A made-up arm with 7 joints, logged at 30 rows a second.
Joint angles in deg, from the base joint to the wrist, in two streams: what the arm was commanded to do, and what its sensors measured. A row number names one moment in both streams.
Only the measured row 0 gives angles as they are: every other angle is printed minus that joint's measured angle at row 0.
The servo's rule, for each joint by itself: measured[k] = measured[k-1] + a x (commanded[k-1-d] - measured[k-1]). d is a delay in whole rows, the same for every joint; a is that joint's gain. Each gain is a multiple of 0.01, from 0.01 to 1. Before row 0 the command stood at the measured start. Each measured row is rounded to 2 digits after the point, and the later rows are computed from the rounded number. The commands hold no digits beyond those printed.
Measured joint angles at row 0:
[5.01, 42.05, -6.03, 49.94, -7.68, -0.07, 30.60]
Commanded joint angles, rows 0 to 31:
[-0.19, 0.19, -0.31, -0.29, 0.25, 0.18, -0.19]
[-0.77, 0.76, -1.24, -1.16, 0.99, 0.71, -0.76]
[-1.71, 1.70, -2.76, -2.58, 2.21, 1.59, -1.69]
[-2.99, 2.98, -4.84, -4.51, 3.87, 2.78, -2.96]
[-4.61, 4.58, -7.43, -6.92, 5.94, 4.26, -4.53]
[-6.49, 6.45, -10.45, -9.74, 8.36, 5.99, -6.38]
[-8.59, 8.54, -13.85, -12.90, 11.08, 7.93, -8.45]
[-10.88, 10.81, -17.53, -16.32, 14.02, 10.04, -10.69]
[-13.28, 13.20, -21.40, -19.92, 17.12, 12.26, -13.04]
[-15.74, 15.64, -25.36, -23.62, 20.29, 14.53, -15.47]
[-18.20, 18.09, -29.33, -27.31, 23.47, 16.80, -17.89]
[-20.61, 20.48, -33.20, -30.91, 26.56, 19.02, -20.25]
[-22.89, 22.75, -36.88, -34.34, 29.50, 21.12, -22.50]
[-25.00, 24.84, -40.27, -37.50, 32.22, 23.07, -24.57]
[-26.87, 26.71, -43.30, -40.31, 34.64, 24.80, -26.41]
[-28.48, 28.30, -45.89, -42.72, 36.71, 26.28, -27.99]
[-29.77, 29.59, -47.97, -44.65, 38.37, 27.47, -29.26]
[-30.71, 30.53, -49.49, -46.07, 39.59, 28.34, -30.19]
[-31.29, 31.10, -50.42, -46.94, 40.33, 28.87, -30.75]
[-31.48, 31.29, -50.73, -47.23, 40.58, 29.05, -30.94]
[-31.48, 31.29, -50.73, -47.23, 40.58, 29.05, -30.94]
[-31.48, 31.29, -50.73, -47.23, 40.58, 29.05, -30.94]
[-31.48, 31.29, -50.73, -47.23, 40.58, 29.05, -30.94]
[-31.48, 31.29, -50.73, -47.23, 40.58, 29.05, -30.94]
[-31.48, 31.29, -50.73, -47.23, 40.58, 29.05, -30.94]
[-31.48, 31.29, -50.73, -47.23, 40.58, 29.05, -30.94]
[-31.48, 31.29, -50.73, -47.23, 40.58, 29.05, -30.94]
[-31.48, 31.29, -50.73, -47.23, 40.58, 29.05, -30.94]
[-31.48, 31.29, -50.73, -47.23, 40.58, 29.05, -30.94]
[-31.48, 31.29, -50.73, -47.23, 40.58, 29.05, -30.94]
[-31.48, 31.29, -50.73, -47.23, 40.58, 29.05, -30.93]
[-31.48, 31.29, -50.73, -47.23, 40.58, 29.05, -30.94]
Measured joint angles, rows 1 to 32:
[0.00, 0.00, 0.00, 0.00, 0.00, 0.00, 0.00]
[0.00, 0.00, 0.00, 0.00, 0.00, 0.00, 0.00]
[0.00, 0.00, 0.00, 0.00, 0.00, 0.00, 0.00]
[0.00, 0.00, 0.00, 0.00, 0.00, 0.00, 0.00]
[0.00, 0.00, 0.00, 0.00, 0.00, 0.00, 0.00]
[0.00, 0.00, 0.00, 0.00, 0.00, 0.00, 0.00]
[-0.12, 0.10, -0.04, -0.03, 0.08, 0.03, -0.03]
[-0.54, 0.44, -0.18, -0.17, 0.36, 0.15, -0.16]
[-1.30, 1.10, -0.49, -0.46, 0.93, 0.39, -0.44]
[-2.40, 2.08, -1.01, -0.95, 1.84, 0.80, -0.89]
[-3.84, 3.38, -1.78, -1.67, 3.11, 1.39, -1.55]
[-5.56, 4.98, -2.82, -2.64, 4.74, 2.17, -2.42]
[-7.53, 6.83, -4.14, -3.87, 6.71, 3.15, -3.51]
[-9.71, 8.90, -5.75, -5.36, 8.98, 4.32, -4.80]
[-12.03, 11.14, -7.63, -7.11, 11.50, 5.67, -6.28]
[-14.44, 13.48, -9.76, -9.09, 14.22, 7.18, -7.93]
[-16.88, 15.88, -12.11, -11.28, 17.09, 8.82, -9.72]
[-19.30, 18.27, -14.64, -13.64, 20.03, 10.55, -11.62]
[-21.63, 20.60, -17.31, -16.12, 22.97, 12.35, -13.58]
[-23.82, 22.80, -20.07, -18.69, 25.84, 14.17, -15.56]
[-25.80, 24.83, -22.86, -21.28, 28.57, 15.98, -17.51]
[-27.54, 26.63, -25.62, -23.85, 31.09, 17.73, -19.40]
[-28.99, 28.17, -28.30, -26.35, 33.35, 19.39, -21.17]
[-30.11, 29.40, -30.84, -28.72, 35.28, 20.91, -22.79]
[-30.88, 30.28, -33.19, -30.91, 36.85, 22.26, -24.22]
[-31.27, 30.81, -35.29, -32.87, 38.01, 23.41, -25.43]
[-31.41, 31.06, -37.14, -34.59, 38.81, 24.37, -26.42]
[-31.46, 31.18, -38.77, -36.11, 39.36, 25.17, -27.23]
[-31.47, 31.24, -40.21, -37.44, 39.74, 25.83, -27.90]
[-31.48, 31.27, -41.47, -38.61, 40.00, 26.38, -28.45]
[-31.48, 31.28, -42.58, -39.64, 40.18, 26.83, -28.90]
[-31.48, 31.29, -43.56, -40.55, 40.30, 27.21, -29.27]
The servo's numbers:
d 6
a 0.65 0.52 0.12 0.12 0.31 0.17 0.18

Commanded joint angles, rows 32 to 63:
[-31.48, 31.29, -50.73, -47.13, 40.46, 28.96, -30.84]
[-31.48, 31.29, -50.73, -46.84, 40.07, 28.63, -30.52]
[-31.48, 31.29, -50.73, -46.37, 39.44, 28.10, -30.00]
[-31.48, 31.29, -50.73, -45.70, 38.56, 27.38, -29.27]
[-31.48, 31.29, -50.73, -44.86, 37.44, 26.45, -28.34]
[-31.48, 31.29, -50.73, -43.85, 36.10, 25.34, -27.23]
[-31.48, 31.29, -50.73, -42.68, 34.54, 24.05, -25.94]
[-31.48, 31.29, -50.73, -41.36, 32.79, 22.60, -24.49]
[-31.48, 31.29, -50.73, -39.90, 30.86, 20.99, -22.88]
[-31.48, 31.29, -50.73, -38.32, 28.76, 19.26, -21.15]
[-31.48, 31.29, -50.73, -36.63, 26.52, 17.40, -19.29]
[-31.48, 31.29, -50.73, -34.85, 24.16, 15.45, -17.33]
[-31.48, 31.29, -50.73, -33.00, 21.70, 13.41, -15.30]
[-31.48, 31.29, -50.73, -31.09, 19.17, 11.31, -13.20]
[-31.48, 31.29, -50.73, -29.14, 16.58, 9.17, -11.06]
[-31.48, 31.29, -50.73, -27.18, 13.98, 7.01, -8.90]
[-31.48, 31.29, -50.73, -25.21, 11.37, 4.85, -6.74]
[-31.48, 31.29, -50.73, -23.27, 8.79, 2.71, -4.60]
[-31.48, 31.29, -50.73, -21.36, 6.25, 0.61, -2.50]
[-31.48, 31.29, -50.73, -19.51, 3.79, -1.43, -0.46]
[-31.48, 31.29, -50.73, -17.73, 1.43, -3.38, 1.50]
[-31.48, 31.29, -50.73, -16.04, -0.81, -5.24, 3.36]
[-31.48, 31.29, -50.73, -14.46, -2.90, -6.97, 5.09]
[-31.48, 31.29, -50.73, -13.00, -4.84, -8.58, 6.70]
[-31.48, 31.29, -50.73, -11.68, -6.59, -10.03, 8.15]
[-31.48, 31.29, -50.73, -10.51, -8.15, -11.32, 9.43]
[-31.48, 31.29, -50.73, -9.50, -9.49, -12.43, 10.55]
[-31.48, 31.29, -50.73, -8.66, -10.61, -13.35, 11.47]
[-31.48, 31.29, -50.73, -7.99, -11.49, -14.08, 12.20]
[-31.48, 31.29, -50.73, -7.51, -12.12, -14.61, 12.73]
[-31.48, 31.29, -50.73, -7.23, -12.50, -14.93, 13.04]
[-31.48, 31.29, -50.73, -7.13, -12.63, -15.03, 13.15]
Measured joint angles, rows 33 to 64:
[-31.48, 31.29, -44.42, -41.35, 40.39, 27.52, -29.57]
[-31.48, 31.29, -45.18, -42.06, 40.45, 27.78, -29.82]
[-31.48, 31.29, -45.85, -42.68, 40.49, 28.00, -30.02]
[-31.48, 31.29, -46.44, -43.23, 40.52, 28.18, -30.19]
[-31.48, 31.29, -46.95, -43.71, 40.54, 28.33, -30.32]
[-31.48, 31.29, -47.40, -44.13, 40.55, 28.45, -30.43]
[-31.48, 31.29, -47.80, -44.49, 40.52, 28.54, -30.50]
[-31.48, 31.29, -48.15, -44.77, 40.38, 28.56, -30.50]
[-31.48, 31.29, -48.46, -44.96, 40.09, 28.48, -30.41]
[-31.48, 31.29, -48.73, -45.05, 39.62, 28.29, -30.20]
[-31.48, 31.29, -48.97, -45.03, 38.94, 27.98, -29.87]
[-31.48, 31.29, -49.18, -44.89, 38.06, 27.53, -29.39]
[-31.48, 31.29, -49.37, -44.62, 36.97, 26.94, -28.77]
[-31.48, 31.29, -49.53, -44.23, 35.67, 26.20, -28.00]
[-31.48, 31.29, -49.67, -43.71, 34.18, 25.31, -27.08]
[-31.48, 31.29, -49.80, -43.06, 32.50, 24.28, -26.01]
[-31.48, 31.29, -49.91, -42.29, 30.65, 23.11, -24.80]
[-31.48, 31.29, -50.01, -41.40, 28.64, 21.81, -23.46]
[-31.48, 31.29, -50.10, -40.39, 26.49, 20.38, -21.99]
[-31.48, 31.29, -50.18, -39.27, 24.22, 18.84, -20.41]
[-31.48, 31.29, -50.25, -38.05, 21.85, 17.20, -18.73]
[-31.48, 31.29, -50.31, -36.75, 19.41, 15.47, -16.96]
[-31.48, 31.29, -50.36, -35.37, 16.92, 13.66, -15.12]
[-31.48, 31.29, -50.40, -33.92, 14.40, 11.80, -13.23]
[-31.48, 31.29, -50.44, -32.41, 11.87, 9.90, -11.30]
[-31.48, 31.29, -50.47, -30.86, 9.37, 7.97, -9.35]
[-31.48, 31.29, -50.50, -29.28, 6.91, 6.04, -7.40]
[-31.48, 31.29, -50.53, -27.69, 4.52, 4.12, -5.46]
[-31.48, 31.29, -50.55, -26.10, 2.22, 2.23, -3.56]
[-31.48, 31.29, -50.57, -24.53, 0.03, 0.39, -1.71]
[-31.48, 31.29, -50.59, -22.99, -2.02, -1.38, 0.06]
[-31.48, 31.29, -50.61, -21.49, -3.92, -3.07, 1.75]

